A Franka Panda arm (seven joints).
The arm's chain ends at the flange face. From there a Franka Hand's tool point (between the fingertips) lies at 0.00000 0.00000 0.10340 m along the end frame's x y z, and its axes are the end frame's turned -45 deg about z.
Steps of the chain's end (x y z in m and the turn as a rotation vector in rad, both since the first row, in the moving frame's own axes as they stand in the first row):
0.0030, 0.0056, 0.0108, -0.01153, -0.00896, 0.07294
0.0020, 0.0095, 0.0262, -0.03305, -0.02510, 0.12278
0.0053, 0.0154, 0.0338, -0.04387, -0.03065, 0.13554
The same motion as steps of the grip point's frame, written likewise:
-0.0033, 0.0062, 0.0108, -0.00182, -0.01449, 0.07294
-0.0096, 0.0085, 0.0261, -0.00562, -0.04112, 0.12278
-0.0126, 0.0152, 0.0337, -0.00935, -0.05269, 0.13554

